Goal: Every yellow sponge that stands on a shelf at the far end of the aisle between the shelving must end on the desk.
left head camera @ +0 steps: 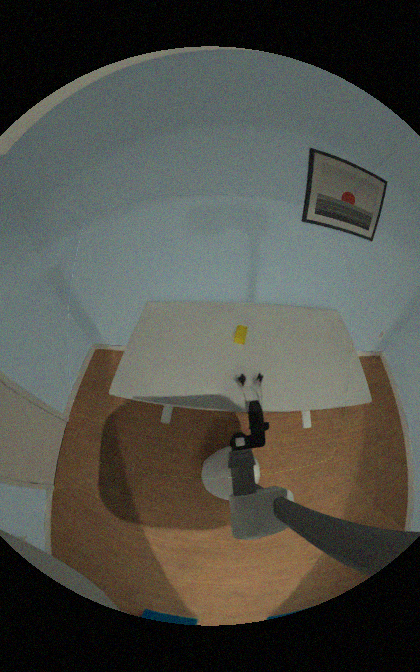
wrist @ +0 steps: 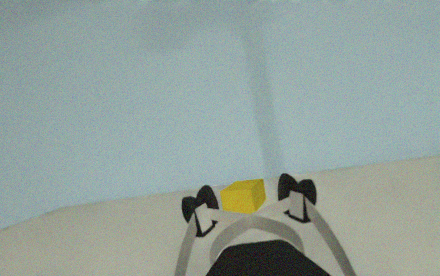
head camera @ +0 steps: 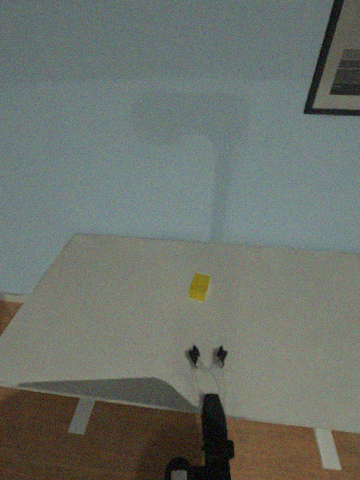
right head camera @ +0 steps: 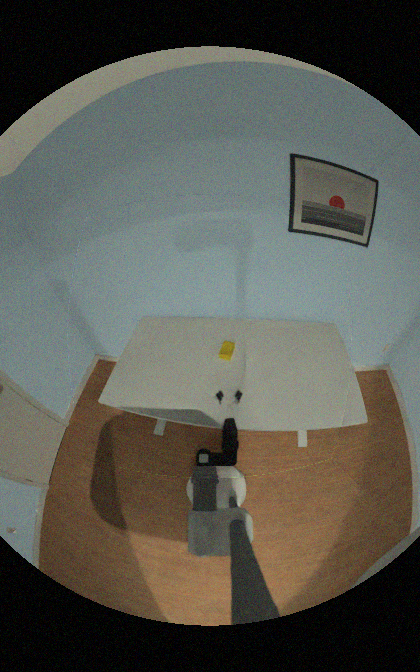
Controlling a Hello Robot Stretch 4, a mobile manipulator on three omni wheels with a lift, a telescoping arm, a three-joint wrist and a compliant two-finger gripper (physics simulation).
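Frame: origin at the robot's base, x back, y right, z up, level; millimetres.
Seen in the pictures: gripper, fingertip midpoint: (wrist: 246, 194) (head camera: 207, 346).
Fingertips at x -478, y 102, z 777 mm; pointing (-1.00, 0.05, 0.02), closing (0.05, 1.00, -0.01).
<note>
A point is followed by its place in that frame.
A yellow sponge (head camera: 199, 287) @(y 108, x -746, z 737 mm) (left head camera: 240, 334) (right head camera: 227, 350) (wrist: 242, 198) @(y 104, x -718, z 721 mm) lies on the pale desk (head camera: 125, 320) @(y -184, x -636, z 692 mm) (left head camera: 310, 360) (right head camera: 300, 375) (wrist: 370, 215) @(y 277, x -610, z 692 mm), a little left of its middle and towards the wall. My gripper (head camera: 208, 355) (left head camera: 250, 379) (right head camera: 229, 396) (wrist: 246, 194) @(y 102, x -478, z 777 mm) is over the desk's near part, on the near side of the sponge and apart from it. Its fingers stand apart with nothing between them; in the wrist view the sponge shows beyond them. The shelving aisle does not show clearly in these views.
A light blue wall (head camera: 100, 175) @(y -319, x -1184, z 1029 mm) (wrist: 125, 100) @(y -240, x -1172, z 1036 mm) rises behind the desk. A framed picture (left head camera: 345, 195) (right head camera: 334, 200) hangs on it at the right. Wooden floor (left head camera: 200, 565) (right head camera: 175, 575) lies in front of the desk. Small blue edges (left head camera: 170, 617) show at the bottom of the left head view.
</note>
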